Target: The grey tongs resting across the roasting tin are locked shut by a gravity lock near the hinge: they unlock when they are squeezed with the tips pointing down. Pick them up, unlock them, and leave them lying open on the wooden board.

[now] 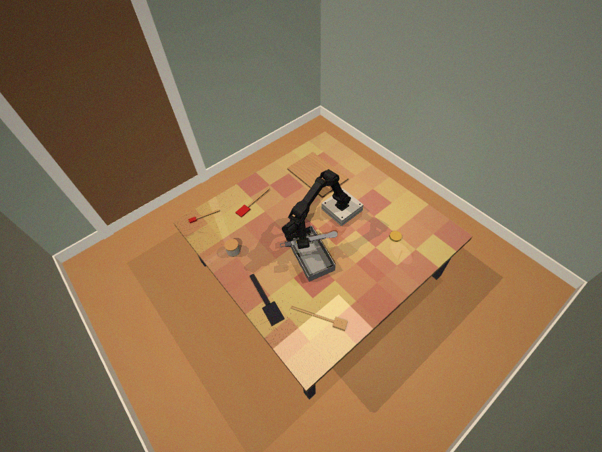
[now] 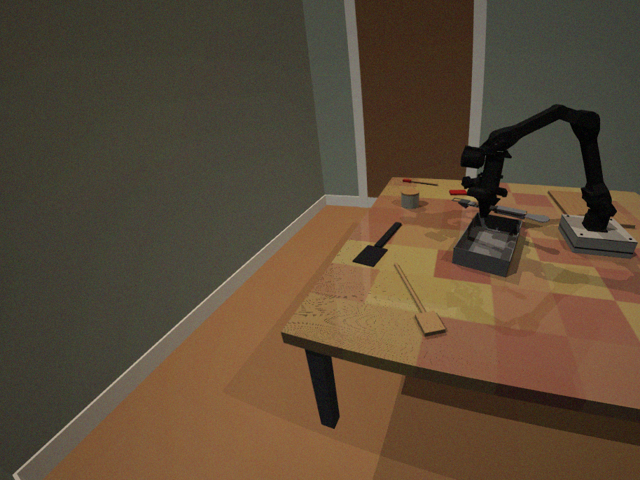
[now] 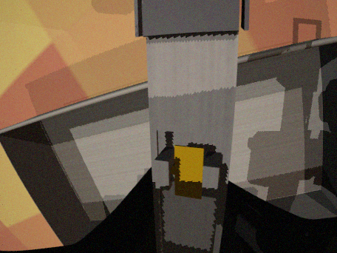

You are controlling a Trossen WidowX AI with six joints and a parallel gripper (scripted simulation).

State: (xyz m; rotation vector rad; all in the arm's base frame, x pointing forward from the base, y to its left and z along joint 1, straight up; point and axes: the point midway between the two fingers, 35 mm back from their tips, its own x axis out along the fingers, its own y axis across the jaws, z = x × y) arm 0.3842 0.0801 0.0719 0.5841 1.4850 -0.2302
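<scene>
The roasting tin lies 30 mm behind my gripper tip, 30 mm to the left of it and 70 mm below it. Also, from my gripper tip: black spatula: 340 mm ahead, 90 mm to the left, 90 mm below; yellow lock piece: 20 mm ahead, 20 mm to the right, 40 mm above; round wooden-topped pot: 290 mm ahead, 290 mm to the right, 60 mm below.
</scene>
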